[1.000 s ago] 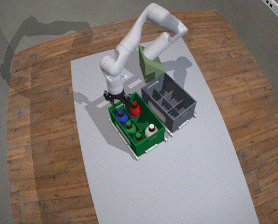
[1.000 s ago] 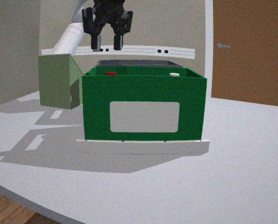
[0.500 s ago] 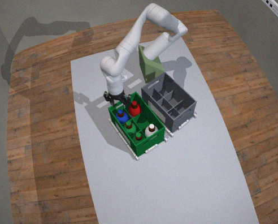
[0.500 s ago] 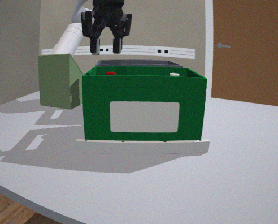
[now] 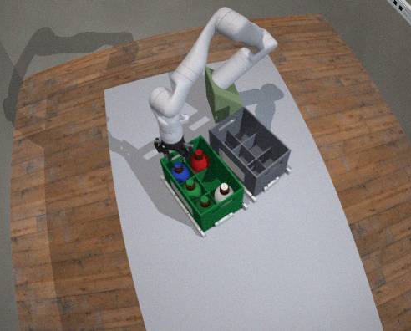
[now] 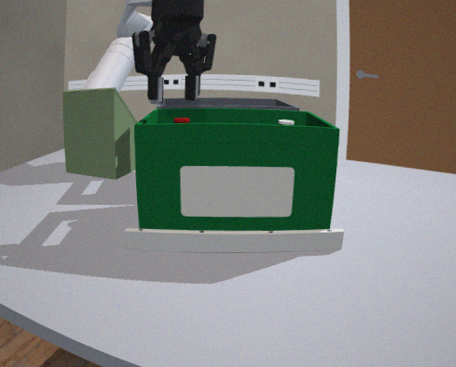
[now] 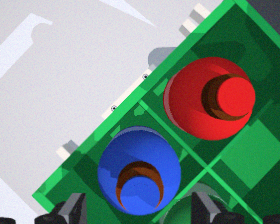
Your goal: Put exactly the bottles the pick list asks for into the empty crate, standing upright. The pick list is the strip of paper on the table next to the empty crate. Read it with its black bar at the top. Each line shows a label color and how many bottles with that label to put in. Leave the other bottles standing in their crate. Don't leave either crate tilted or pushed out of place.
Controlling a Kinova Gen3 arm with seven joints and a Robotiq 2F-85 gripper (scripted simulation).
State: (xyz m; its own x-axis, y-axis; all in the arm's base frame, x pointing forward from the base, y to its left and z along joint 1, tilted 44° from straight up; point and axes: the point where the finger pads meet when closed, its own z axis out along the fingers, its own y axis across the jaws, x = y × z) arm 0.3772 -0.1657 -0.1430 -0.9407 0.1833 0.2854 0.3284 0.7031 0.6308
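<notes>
The blue-label bottle is 130 mm below my hand. Also, from my hand: green crate (130 mm below, 80 mm to the left, 60 mm ahead); then white-label bottle (150 mm to the left, 130 mm below, 120 mm ahead); then red-label bottle (130 mm below, 80 mm to the left, 40 mm behind).
</notes>
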